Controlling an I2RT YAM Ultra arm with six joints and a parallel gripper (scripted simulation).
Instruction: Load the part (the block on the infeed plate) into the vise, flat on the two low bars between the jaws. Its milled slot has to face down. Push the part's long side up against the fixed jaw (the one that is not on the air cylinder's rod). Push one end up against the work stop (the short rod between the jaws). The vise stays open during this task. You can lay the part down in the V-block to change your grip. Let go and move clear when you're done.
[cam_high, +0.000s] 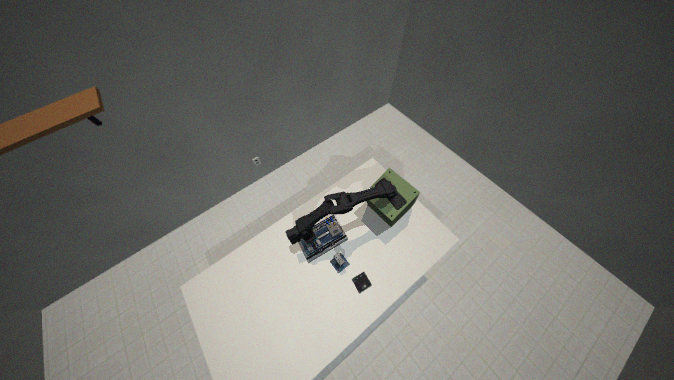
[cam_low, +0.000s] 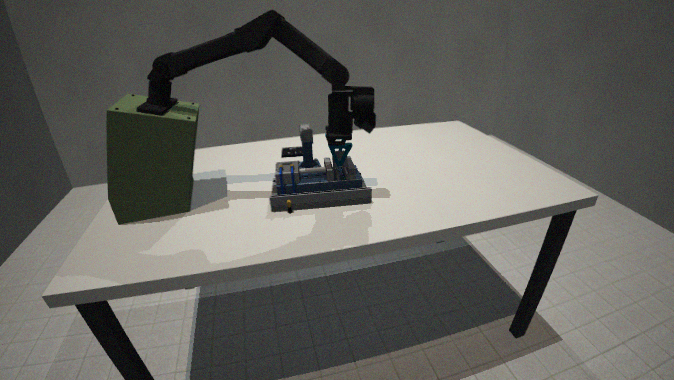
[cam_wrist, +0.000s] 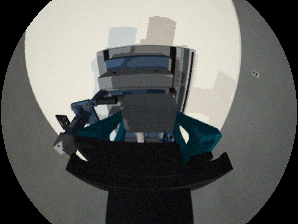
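The grey block part lies 1 cm below my hand. From my hand the other things lie so: cylinder rod 8 cm behind, 4 cm below, 3 cm to the left; air cylinder 15 cm behind, 4 cm below, 3 cm to the left; vise 8 cm below, 6 cm behind, 2 cm to the left.
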